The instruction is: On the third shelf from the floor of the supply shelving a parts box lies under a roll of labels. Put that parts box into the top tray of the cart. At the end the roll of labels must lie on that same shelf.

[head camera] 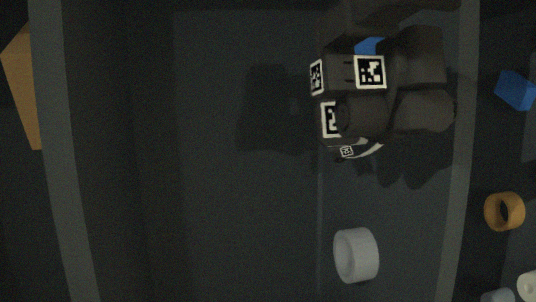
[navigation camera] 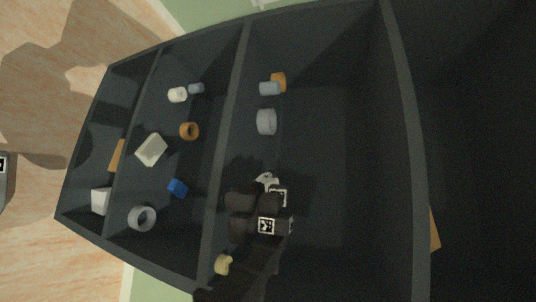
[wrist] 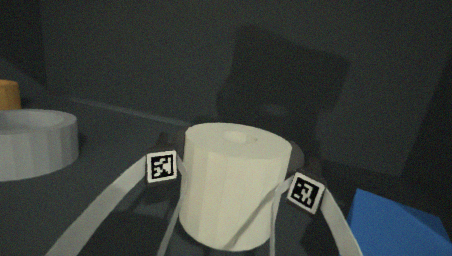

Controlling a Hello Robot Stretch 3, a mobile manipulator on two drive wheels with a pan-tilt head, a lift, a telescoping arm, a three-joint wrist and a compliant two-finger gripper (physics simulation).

Labels:
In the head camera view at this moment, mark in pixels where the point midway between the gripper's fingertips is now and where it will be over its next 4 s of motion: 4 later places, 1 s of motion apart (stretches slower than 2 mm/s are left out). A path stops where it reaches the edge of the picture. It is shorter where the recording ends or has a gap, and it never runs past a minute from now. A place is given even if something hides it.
My gripper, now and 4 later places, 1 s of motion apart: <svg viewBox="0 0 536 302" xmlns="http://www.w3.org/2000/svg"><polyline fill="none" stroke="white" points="332,125 346,124 346,124 306,126 315,125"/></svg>

